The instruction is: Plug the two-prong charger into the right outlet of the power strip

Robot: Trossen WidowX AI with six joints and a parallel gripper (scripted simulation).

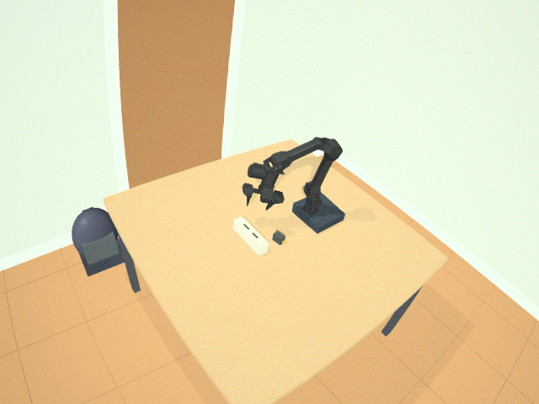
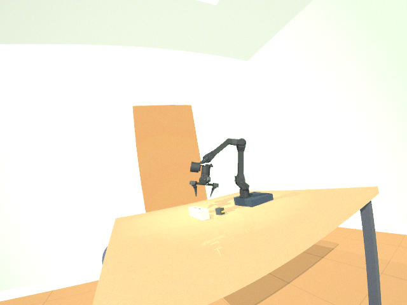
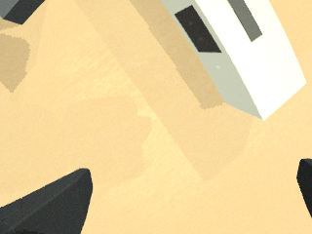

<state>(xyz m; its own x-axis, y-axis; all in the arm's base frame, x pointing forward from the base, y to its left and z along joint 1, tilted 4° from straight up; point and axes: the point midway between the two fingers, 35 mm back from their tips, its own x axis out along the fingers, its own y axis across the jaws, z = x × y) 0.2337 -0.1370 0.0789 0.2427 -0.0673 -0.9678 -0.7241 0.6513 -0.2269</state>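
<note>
My gripper tip is 16 cm to the right of the black two-prong charger and 8 cm above it.
</note>
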